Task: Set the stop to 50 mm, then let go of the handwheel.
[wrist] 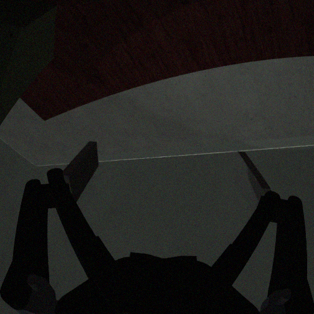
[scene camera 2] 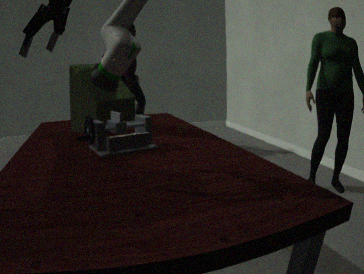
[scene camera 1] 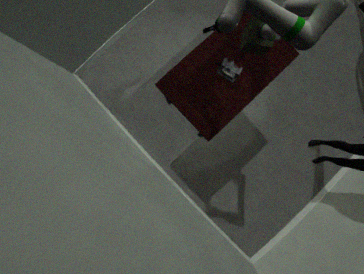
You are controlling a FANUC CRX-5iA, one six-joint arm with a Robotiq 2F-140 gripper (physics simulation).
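Places are measured from the arm's base along level axes (x right, y ahead, z up), in millimetres.
Pixels of known places: gripper, fingertip midpoint: [scene camera 2: 36, 52]; arm's base at its link origin: [scene camera 2: 103, 81] [scene camera 1: 265, 29].
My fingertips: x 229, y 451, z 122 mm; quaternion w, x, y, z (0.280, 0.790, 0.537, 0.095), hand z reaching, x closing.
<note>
Ahead of a thing's pixels: the offset from my fingertips to its middle. "spot": to the spot under its first point. Level surfaces: height alone.
A grey fixture {spot: dy -30, dx -295, dz -251 mm} [scene camera 1: 230, 70] [scene camera 2: 129, 142] stands on the dark red table {dz -343 mm} [scene camera 1: 200, 102] [scene camera 2: 200, 200] [wrist: 175, 35]. It has end blocks, rods and a long front bar. An upright block {dy -51, dx -272, dz -252 mm} [scene camera 2: 115, 117], apparently the stop, stands between its ends; its setting in mm cannot be read. The dark handwheel {spot: dy -6, dx -177, dz -262 mm} [scene camera 2: 89, 129] is on the fixture's left end in scene camera 2. My gripper [scene camera 1: 208, 29] [scene camera 2: 37, 49] [wrist: 166, 158] is open and empty, high up and well apart from the handwheel. Neither the handwheel nor the stop shows in the wrist view.
A green block-shaped pedestal [scene camera 2: 82, 97] [wrist: 27, 57] stands behind the fixture, under the arm [scene camera 1: 270, 22] [scene camera 2: 120, 47]. A person in green [scene camera 2: 336, 60] stands right of the table. Another person [scene camera 2: 134, 87] is partly hidden behind the arm. Pale walls [scene camera 2: 275, 65] surround the floor.
</note>
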